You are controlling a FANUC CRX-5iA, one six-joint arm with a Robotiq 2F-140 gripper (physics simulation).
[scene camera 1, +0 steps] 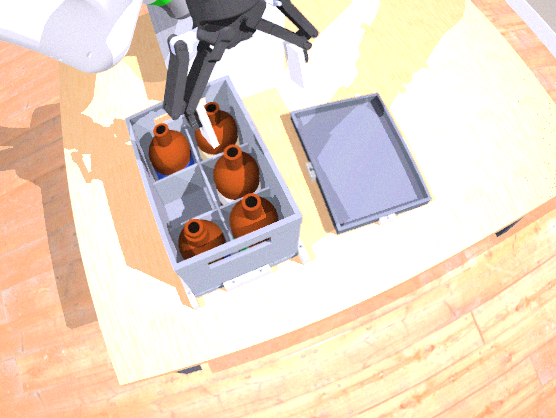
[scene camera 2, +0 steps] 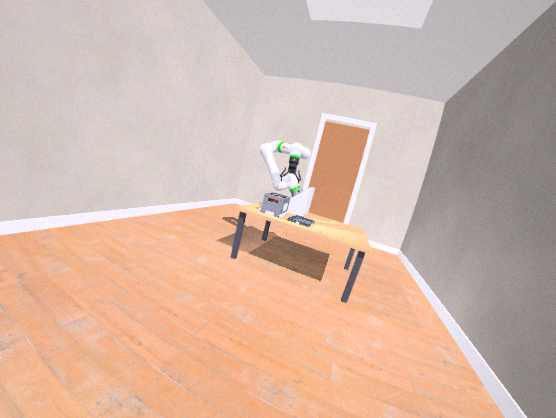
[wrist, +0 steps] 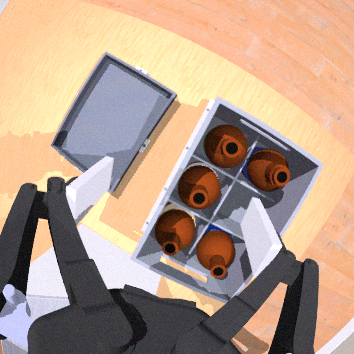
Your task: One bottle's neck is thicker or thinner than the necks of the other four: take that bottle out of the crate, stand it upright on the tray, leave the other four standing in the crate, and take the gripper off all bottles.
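Frame: origin at the arm's base, x ahead, y left, z up, level; centimetres.
Where they show: gripper, fingertip midpoint: point(scene camera 1: 256, 109) point(scene camera 2: 288, 186) point(wrist: 178, 192); arm's base, origin of the base link: point(scene camera 2: 298, 195).
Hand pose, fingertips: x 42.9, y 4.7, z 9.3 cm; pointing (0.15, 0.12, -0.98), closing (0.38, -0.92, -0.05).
Note:
Each offset is from my fingertips to the top centre of the thing. "spot": to the spot under its first point. Level surfaces: height alone.
The grey crate @(dy -8.4, dx -1.0, dz -10.7 cm) point(scene camera 1: 286, 239) point(scene camera 2: 274, 206) point(wrist: 295, 196) has six compartments. Five brown bottles stand in it: front left point(scene camera 1: 200, 245) point(wrist: 265, 165), front right point(scene camera 1: 253, 220) point(wrist: 212, 145), middle right point(scene camera 1: 236, 180) point(wrist: 197, 184), back right point(scene camera 1: 226, 129) point(wrist: 175, 229) and back left point(scene camera 1: 170, 152) point(wrist: 215, 248), as scene camera 1 sees them. The middle left compartment is empty. I cannot tell the odd neck surely. The grey tray @(spot: dy +20.9, dx -2.1, dz -27.7 cm) point(scene camera 1: 370, 165) point(scene camera 2: 300, 220) point(wrist: 120, 105) is empty. My gripper point(scene camera 1: 252, 95) point(scene camera 2: 291, 181) point(wrist: 178, 192) is wide open and empty, above the crate's back end, one finger toward the tray side.
The crate and tray stand side by side on the wooden table @(dz -28.2 cm) point(scene camera 1: 150, 320) point(scene camera 2: 340, 233), with a gap between them. Small pale brackets @(spot: dy -5.8, dx +13.4, dz -25.2 cm) point(scene camera 1: 247, 278) sit at the crate's foot. A white panel point(scene camera 2: 302, 202) stands behind the crate and tray.

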